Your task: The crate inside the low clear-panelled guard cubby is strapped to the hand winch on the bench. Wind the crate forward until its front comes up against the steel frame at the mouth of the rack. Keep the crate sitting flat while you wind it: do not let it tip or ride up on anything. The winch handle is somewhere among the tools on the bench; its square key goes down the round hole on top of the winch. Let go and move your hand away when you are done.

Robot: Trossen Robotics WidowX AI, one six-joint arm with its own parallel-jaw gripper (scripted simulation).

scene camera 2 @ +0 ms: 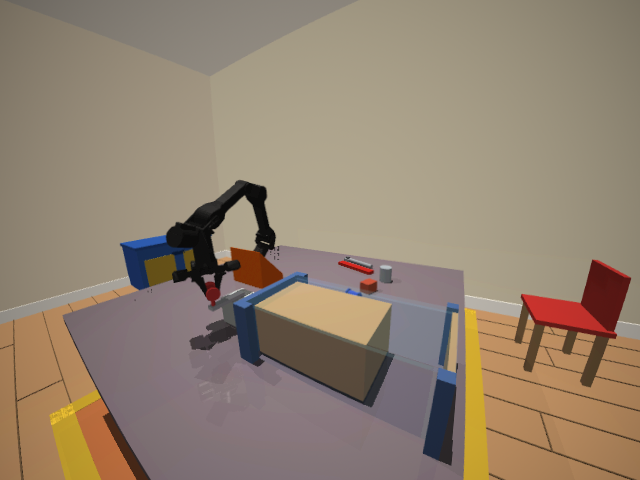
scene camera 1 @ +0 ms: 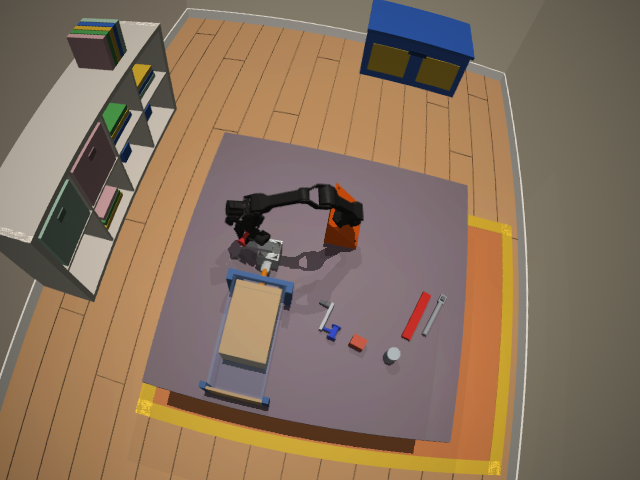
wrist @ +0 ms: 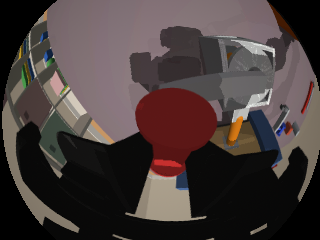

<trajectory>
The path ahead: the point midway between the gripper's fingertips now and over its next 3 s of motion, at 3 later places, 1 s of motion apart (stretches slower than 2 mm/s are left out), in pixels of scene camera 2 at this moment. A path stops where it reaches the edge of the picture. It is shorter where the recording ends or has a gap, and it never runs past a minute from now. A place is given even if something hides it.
My gripper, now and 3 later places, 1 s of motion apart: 213,299; 223,301; 238,300; 255,295
</trajectory>
